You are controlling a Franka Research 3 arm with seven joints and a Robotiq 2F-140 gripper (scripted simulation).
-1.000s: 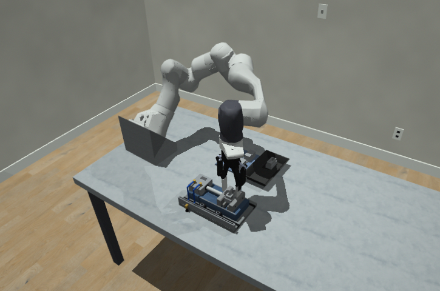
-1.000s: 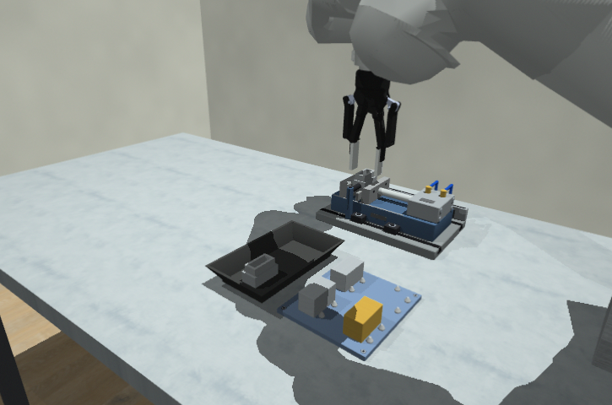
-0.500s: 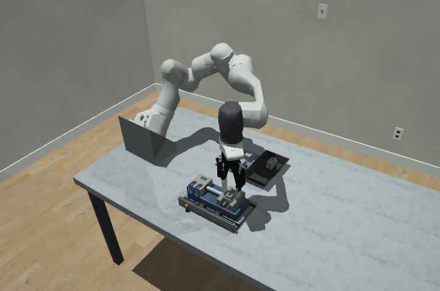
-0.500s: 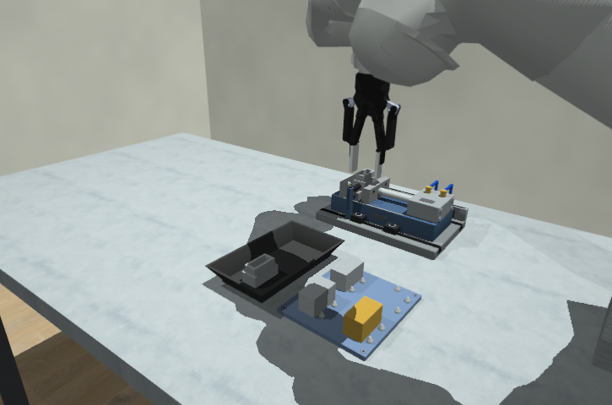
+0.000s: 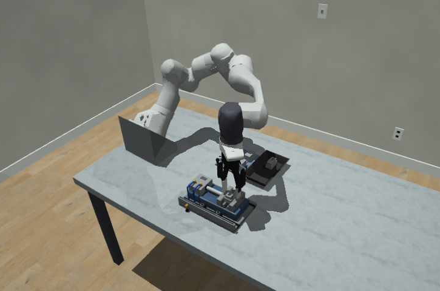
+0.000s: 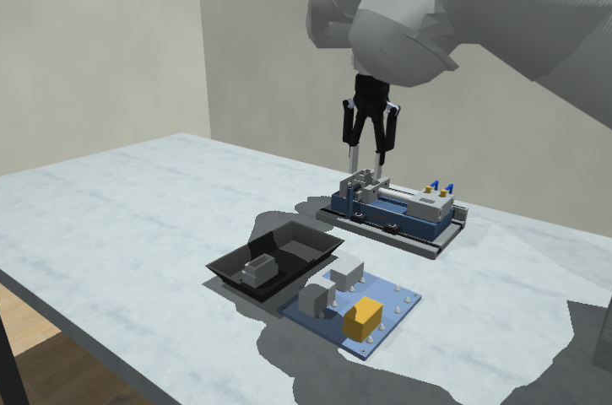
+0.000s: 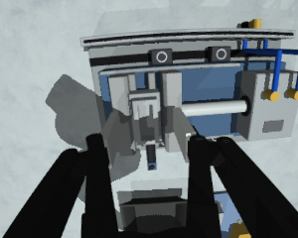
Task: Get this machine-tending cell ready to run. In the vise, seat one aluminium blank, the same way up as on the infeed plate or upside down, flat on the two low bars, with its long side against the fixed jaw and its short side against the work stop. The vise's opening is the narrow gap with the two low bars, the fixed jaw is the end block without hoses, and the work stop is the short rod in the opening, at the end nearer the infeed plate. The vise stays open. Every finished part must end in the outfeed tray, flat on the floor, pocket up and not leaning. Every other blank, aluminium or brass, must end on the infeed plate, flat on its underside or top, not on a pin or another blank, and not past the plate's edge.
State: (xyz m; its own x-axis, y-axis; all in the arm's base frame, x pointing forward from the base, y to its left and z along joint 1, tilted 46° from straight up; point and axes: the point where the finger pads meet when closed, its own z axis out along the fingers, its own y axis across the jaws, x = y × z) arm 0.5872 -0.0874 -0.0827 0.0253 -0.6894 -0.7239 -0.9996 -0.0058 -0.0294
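Right now the fixed jaw is 3 cm ahead of my hand and 6 cm below it. Also, from my hand: brass blank: 22 cm behind, 36 cm to the left, 11 cm below.
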